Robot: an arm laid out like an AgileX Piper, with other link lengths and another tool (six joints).
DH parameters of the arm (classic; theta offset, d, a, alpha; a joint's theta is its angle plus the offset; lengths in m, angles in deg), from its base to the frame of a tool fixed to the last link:
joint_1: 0 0.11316 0 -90
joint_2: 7.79 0 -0.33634 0
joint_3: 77.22 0 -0.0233 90
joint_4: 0 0.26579 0 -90
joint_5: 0 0 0 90
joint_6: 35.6 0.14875 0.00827 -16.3
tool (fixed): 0 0.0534 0 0
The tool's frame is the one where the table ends.
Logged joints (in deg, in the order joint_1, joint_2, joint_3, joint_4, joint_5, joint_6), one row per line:
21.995 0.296 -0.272 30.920 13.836 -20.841
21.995 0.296 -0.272 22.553 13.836 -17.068
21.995 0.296 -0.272 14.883 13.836 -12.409
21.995 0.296 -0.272 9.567 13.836 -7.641
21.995 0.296 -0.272 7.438 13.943 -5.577
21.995 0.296 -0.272 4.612 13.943 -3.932
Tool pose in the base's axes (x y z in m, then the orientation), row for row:
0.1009 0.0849 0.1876 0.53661 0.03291 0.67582 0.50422
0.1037 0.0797 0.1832 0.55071 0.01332 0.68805 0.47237
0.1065 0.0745 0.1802 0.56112 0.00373 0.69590 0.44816
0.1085 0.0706 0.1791 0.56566 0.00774 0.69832 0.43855
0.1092 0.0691 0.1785 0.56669 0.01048 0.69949 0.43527
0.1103 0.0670 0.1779 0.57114 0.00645 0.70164 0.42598
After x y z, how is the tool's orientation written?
As a quaternion, w x y z.
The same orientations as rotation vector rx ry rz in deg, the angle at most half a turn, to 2 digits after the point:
4.49 92.18 68.77
1.81 93.29 64.04
0.50 93.94 60.50
1.04 94.08 59.09
1.41 94.20 58.62
0.87 94.32 57.26

